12 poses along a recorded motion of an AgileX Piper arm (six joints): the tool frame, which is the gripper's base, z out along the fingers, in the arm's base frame.
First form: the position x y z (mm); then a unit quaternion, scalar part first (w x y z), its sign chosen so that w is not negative.
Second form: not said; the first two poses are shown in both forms.
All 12 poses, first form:
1: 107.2, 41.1, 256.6, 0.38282, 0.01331, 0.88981, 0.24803
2: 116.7, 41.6, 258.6, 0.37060, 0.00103, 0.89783, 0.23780
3: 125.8, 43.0, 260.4, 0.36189, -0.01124, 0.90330, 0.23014
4: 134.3, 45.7, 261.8, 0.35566, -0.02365, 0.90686, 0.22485
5: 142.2, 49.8, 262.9, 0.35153, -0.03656, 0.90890, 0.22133
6: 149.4, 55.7, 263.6, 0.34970, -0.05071, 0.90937, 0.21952
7: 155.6, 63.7, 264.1, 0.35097, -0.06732, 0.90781, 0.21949
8: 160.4, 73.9, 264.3, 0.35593, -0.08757, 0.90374, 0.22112
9: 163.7, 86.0, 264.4, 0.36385, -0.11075, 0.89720, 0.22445
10: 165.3, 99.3, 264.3, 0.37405, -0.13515, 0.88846, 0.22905
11: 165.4, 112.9, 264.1, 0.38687, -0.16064, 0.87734, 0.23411
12: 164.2, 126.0, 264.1, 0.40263, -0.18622, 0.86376, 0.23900
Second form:
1: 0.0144, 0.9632, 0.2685, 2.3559, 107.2, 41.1, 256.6
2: 0.0011, 0.9667, 0.2560, 2.3823, 116.7, 41.6, 258.6
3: -0.0121, 0.9690, 0.2469, 2.4010, 125.8, 43.0, 260.4
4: -0.0253, 0.9703, 0.2406, 2.4144, 134.3, 45.7, 261.8
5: -0.0391, 0.9709, 0.2364, 2.4232, 142.2, 49.8, 262.9
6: -0.0541, 0.9707, 0.2343, 2.4271, 149.4, 55.7, 263.6
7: -0.0719, 0.9695, 0.2344, 2.4244, 155.6, 63.7, 264.1
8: -0.0937, 0.9671, 0.2366, 2.4138, 160.4, 73.9, 264.3
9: -0.1189, 0.9632, 0.2410, 2.3968, 163.7, 86.0, 264.4
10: -0.1457, 0.9580, 0.2470, 2.3748, 165.3, 99.3, 264.3
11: -0.1742, 0.9514, 0.2539, 2.3471, 165.4, 112.9, 264.1
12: -0.2034, 0.9436, 0.2611, 2.3128, 164.2, 126.0, 264.1
